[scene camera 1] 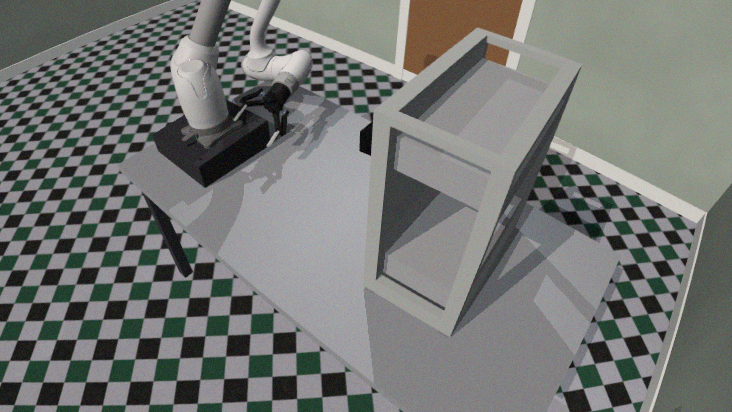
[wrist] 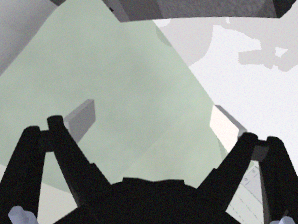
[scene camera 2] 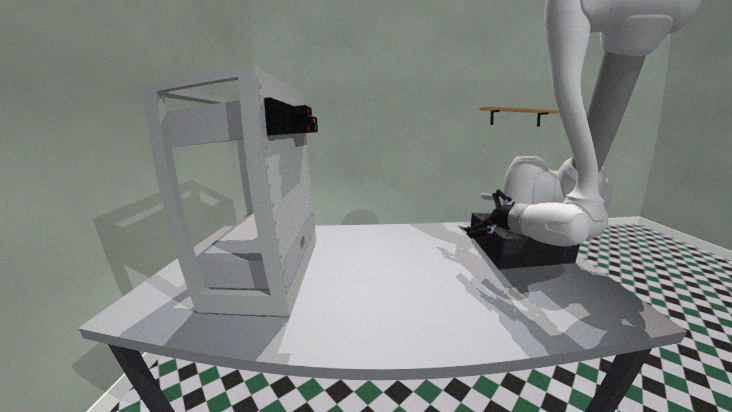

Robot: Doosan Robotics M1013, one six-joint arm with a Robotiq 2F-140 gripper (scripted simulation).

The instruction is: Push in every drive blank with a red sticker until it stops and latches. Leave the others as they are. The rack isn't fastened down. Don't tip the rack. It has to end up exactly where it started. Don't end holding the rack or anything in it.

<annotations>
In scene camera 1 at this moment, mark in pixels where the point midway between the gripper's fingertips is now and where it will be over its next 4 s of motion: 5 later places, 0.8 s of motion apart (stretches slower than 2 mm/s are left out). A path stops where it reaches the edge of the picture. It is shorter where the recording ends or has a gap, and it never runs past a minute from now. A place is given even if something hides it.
My gripper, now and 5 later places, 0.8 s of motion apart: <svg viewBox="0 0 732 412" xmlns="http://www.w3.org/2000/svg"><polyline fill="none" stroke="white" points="252,132 270,140 316,145 344,115 328,90 324,89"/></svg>
</annotations>
